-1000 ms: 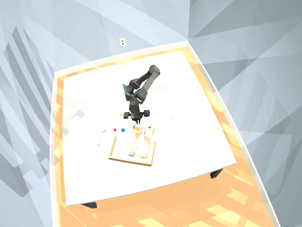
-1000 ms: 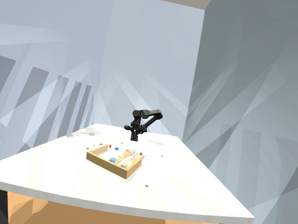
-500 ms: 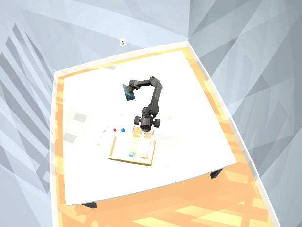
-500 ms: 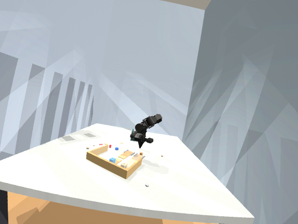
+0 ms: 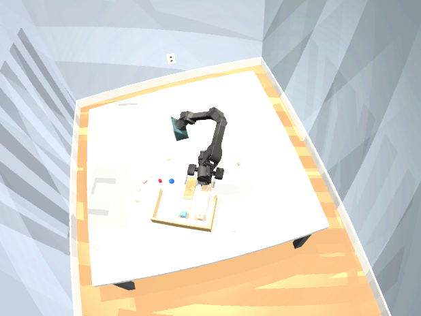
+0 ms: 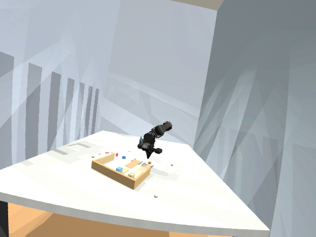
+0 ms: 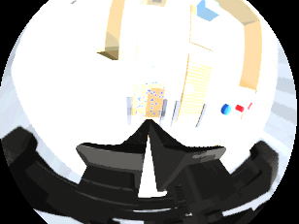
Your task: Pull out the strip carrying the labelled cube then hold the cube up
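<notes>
The dotted strip lies 80 mm ahead of my gripper tip, 50 mm to the right of it and 50 mm below it. From my gripper tip the other things lie so: labelled cube (180 mm ahead, 100 mm to the right, 40 mm below); then blue disc (190 mm to the right, 90 mm behind, 50 mm below); then red disc (250 mm to the right, 110 mm behind, 50 mm below).
</notes>
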